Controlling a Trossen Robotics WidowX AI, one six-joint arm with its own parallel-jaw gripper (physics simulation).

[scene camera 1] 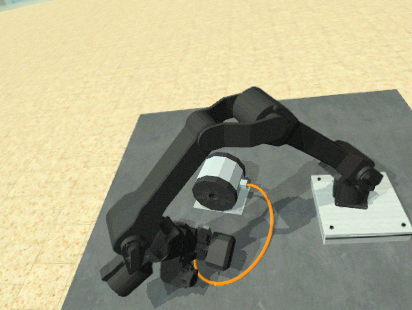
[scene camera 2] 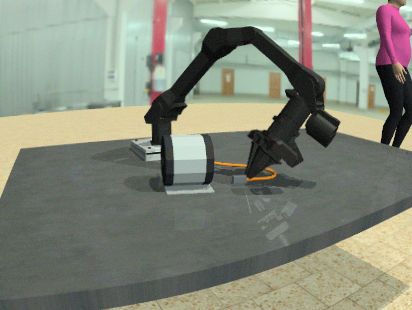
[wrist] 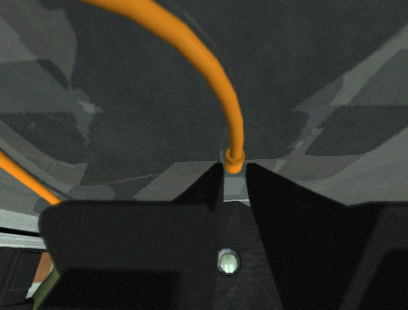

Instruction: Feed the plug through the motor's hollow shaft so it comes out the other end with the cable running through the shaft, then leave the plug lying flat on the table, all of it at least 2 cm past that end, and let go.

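Frame: origin at the arm's base, x ahead, y left, z up, level; millimetres.
Seen in the pictures: gripper, fingertip midpoint: [scene camera 1: 201,238] [scene camera 2: 247,177] [wrist: 234,170]; arm's base, origin of the base link: [scene camera 1: 350,196] [wrist: 12,248].
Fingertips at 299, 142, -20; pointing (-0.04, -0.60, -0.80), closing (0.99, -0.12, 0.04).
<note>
Pixels of each thing's top centre, then the offset from my fingertips to it, as dx, dy, dz. "spot": a spot on its surface instead. Level surfaces: height alone.
- grey plug, middle of its top: [wrist: 231,187] [scene camera 2: 239,176] -2, -16, +3
- motor, middle of its top: [scene camera 2: 185,135] [scene camera 1: 217,166] -15, -132, +91
- white base plate, middle of its top: [scene camera 2: 185,183] [scene camera 1: 222,195] -12, -132, -9
- dark table, its level: dz -11
- small white block, surface spot: [scene camera 1: 244,183] spot: -74, -125, +49
The grey plug [scene camera 2: 240,179] [wrist: 234,186] sits between the fingertips of my gripper [scene camera 1: 203,237] [scene camera 2: 248,174] [wrist: 234,170], which is shut on it near its cable end. The plug is low, at or just above the table, and points toward the motor. It is hard to make out in scene camera 1. The orange cable [scene camera 1: 272,220] [scene camera 2: 274,173] [wrist: 215,70] curves from the plug to the motor's side. The motor [scene camera 1: 218,171] [scene camera 2: 188,160] [wrist: 235,225] is a white drum with black ends, lying horizontally. Its shaft hole [scene camera 1: 212,195] [wrist: 229,263] faces my gripper, a short way off.
The motor stands on a white base plate [scene camera 1: 240,207] [scene camera 2: 190,190] on the dark table [scene camera 1: 295,280] [scene camera 2: 125,240]. A small white block [scene camera 1: 244,183] beside the motor holds the cable's other end. My arm's white mounting plate [scene camera 1: 350,225] [scene camera 2: 145,154] lies beyond the motor.
</note>
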